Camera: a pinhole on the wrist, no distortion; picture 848 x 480 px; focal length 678.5 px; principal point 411.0 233.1 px. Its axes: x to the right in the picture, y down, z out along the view. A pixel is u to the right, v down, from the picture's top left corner.
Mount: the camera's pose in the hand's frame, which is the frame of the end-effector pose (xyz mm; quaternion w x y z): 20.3 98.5 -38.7 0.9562 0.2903 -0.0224 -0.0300
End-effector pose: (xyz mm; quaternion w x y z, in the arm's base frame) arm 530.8 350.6 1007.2 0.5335 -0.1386 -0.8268 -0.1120
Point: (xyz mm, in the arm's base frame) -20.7 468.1 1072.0
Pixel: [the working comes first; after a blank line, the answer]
In the camera's frame: 293.2 153.9 515.3

797.1 435.7
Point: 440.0 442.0 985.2
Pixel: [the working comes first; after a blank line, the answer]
In the camera's frame: 12.4 49.0 153.8

465.6 449.4
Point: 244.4 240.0 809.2
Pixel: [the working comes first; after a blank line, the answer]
In the camera's frame: -70.6 -79.7 448.1

304.2 112.4
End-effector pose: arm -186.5 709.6 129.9 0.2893 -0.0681 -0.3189 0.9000
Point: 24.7 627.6 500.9
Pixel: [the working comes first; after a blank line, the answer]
In the camera's frame: -182.6 -148.6 478.2

151.9 22.3
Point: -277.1 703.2 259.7
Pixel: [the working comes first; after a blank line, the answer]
In the camera's frame: 72.1 -10.2 211.9

642.0 200.6
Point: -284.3 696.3 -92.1
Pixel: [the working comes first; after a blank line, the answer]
In the camera's frame: 29.8 23.6 -135.9

behind the camera
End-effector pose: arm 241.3 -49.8 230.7 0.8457 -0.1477 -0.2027 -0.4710
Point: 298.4 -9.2 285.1
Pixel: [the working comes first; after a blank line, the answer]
In the camera's frame: 7.7 25.1 94.4

466.2 413.5
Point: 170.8 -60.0 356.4
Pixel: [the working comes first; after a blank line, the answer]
In the camera's frame: 30.4 -53.5 225.7

502.5 72.3
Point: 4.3 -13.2 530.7
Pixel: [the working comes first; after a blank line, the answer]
In the camera's frame: 15.4 -46.6 470.7

433.3 166.0
